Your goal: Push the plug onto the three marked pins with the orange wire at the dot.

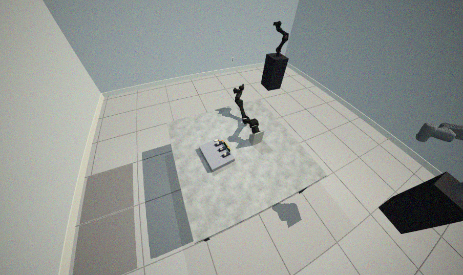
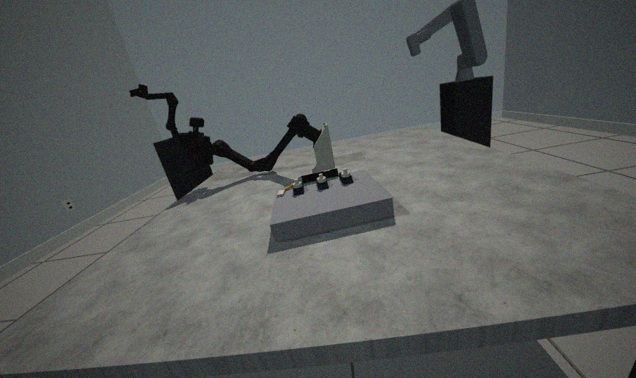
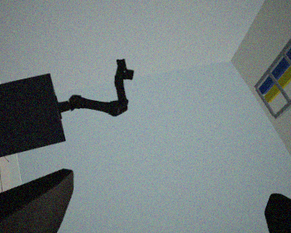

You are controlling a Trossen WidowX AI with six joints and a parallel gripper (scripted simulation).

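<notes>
Right now the red dot is 700 mm to the left of my gripper tip, 460 mm ahead of it and 200 mm below it. From my gripper tip the other things lie so: grey holder (710 mm to the left, 620 mm ahead, 250 mm below).
</notes>
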